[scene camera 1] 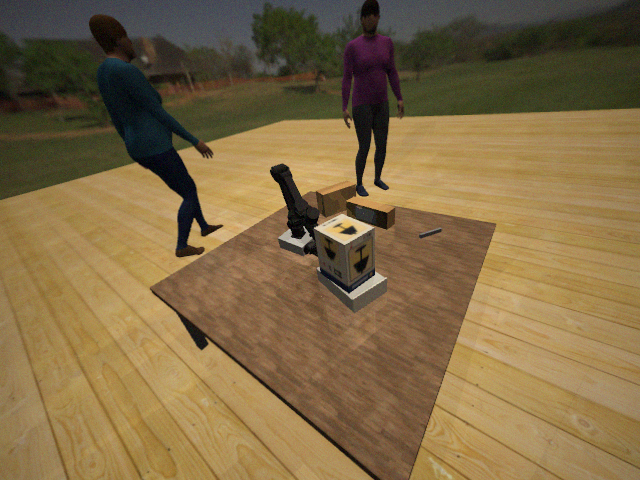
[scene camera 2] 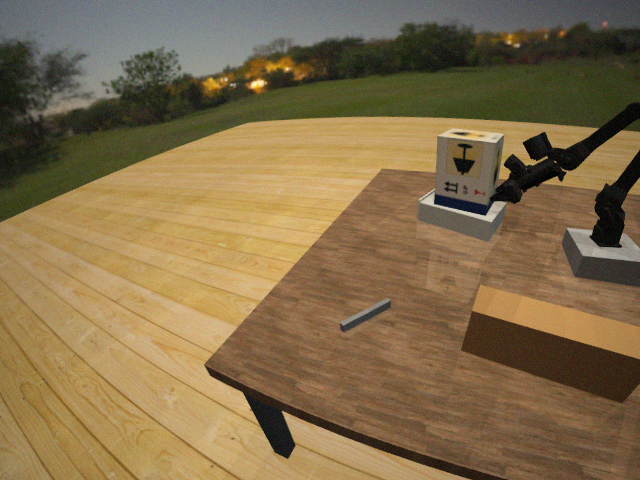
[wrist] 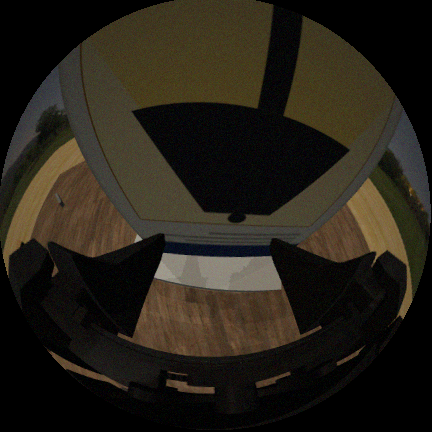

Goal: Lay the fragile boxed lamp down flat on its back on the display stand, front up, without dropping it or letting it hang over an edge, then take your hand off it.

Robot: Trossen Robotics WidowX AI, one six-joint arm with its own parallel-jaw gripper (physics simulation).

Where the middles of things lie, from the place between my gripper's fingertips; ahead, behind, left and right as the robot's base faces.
Scene:
My hand is 80 mm short of the boxed lamp [scene camera 2: 468, 162], 40 mm to the left of it and 70 mm below it. From my hand the other things lie so: display stand [scene camera 2: 482, 227]: 90 mm ahead, 40 mm to the right, 80 mm below.

